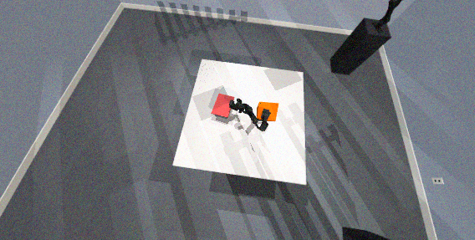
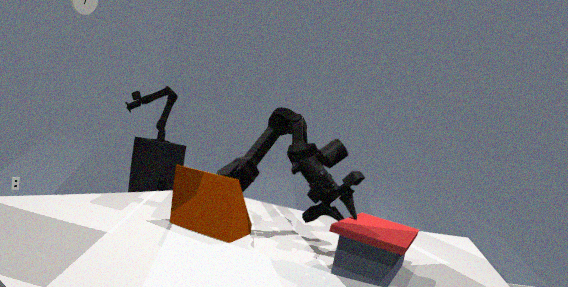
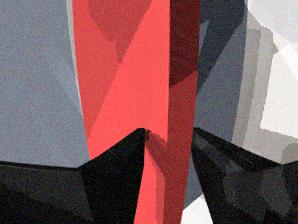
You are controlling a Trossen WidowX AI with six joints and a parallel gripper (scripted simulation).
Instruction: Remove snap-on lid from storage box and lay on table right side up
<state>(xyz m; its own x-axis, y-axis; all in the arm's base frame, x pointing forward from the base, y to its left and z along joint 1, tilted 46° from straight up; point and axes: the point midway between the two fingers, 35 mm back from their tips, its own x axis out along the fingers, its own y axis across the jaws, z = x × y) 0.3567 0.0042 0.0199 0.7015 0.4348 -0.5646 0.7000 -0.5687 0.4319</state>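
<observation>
Right now my gripper tip is 80 mm short of the red lid and 10 mm to the left of it. From my gripper tip the other things lie so: storage box 80 mm ahead, 10 mm to the right, 60 mm below.
</observation>
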